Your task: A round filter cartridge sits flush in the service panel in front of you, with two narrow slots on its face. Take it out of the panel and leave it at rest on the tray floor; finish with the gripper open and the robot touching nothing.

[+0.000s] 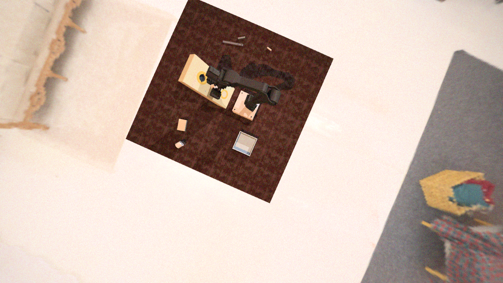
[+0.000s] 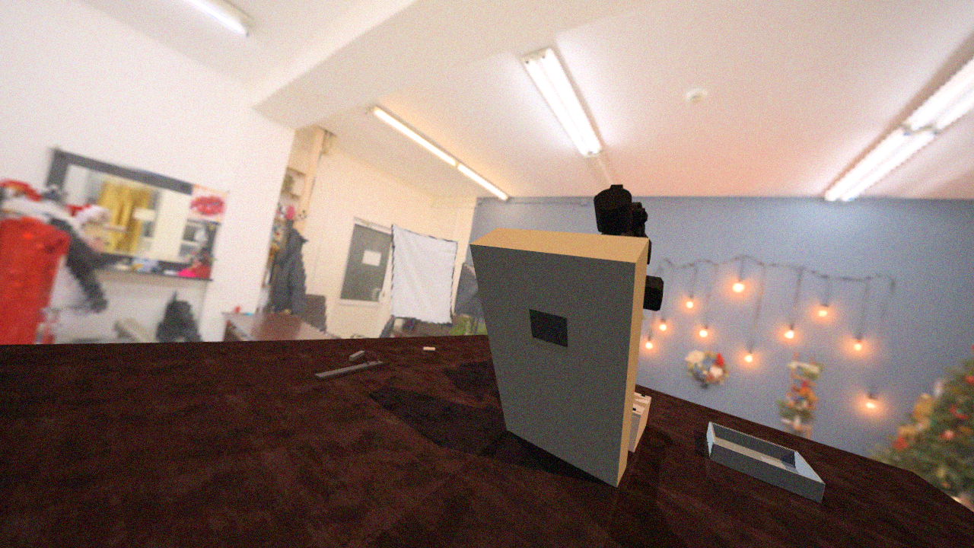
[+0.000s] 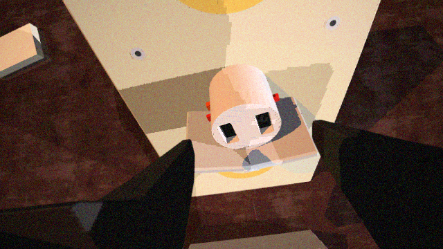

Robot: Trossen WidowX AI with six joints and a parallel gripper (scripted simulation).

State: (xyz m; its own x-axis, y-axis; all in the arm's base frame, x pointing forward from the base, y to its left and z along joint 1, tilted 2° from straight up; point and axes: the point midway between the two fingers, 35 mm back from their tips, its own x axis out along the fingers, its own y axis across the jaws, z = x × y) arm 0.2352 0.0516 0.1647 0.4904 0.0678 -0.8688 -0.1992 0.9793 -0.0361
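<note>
My gripper tip is now 2 cm short of the round filter cartridge and 4 cm above it. Round my gripper tip: small peg: 9 cm behind, 53 cm to the right, 20 cm below; then service panel: 6 cm ahead, 1 cm to the left, 5 cm below; then grey tray: 37 cm behind, 22 cm to the left, 19 cm below.
</note>
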